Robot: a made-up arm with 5 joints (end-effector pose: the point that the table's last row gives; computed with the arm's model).
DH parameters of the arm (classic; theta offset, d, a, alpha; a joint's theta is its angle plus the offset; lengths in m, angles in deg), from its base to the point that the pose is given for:
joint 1: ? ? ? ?
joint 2: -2.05 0 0.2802 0
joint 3: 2.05 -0.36 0.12 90
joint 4: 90 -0.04 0.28 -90
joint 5: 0 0.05 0.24 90
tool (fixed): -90 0.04 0 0
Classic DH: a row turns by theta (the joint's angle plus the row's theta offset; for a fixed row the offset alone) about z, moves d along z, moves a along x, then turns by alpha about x.
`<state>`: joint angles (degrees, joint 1 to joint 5).
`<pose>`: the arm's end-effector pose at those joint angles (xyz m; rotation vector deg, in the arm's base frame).
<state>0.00 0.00 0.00 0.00 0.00</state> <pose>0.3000 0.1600 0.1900 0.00 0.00 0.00</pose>
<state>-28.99 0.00 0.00 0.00 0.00</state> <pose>0.3400 -0.0055 0.1900 0.00 0.00 -28.99</pose>
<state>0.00 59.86 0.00 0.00 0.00</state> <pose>0.1344 0.1600 -0.1177 0.00 59.86 0.00</pose>
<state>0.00 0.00 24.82 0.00 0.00</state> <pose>0.2936 0.1600 0.1606 0.00 24.82 0.00</pose>
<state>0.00 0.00 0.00 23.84 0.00</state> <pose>0.0941 0.0954 0.1900 0.00 0.00 23.84</pose>
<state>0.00 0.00 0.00 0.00 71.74</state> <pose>0.3000 0.0332 -0.0654 -71.74 0.00 0.00</pose>
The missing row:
joint 1: 0 0.18 -0.05 -90
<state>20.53 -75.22 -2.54 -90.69 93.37</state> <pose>0.4637 -0.1613 0.8102 -13.23 10.06 -69.07</pose>
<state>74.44 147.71 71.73 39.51 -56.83</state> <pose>0.0229 -0.2916 -0.2202 59.45 -115.92 119.63</pose>
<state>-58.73 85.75 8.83 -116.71 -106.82</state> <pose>-0.2658 -0.3190 -0.4081 -28.96 -24.47 -139.79</pose>
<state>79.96 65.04 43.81 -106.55 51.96</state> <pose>0.3835 -0.3744 -0.5474 -160.70 2.81 -23.09</pose>
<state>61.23 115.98 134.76 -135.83 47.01</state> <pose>0.5121 -0.4478 0.4442 69.76 31.48 -34.32</pose>
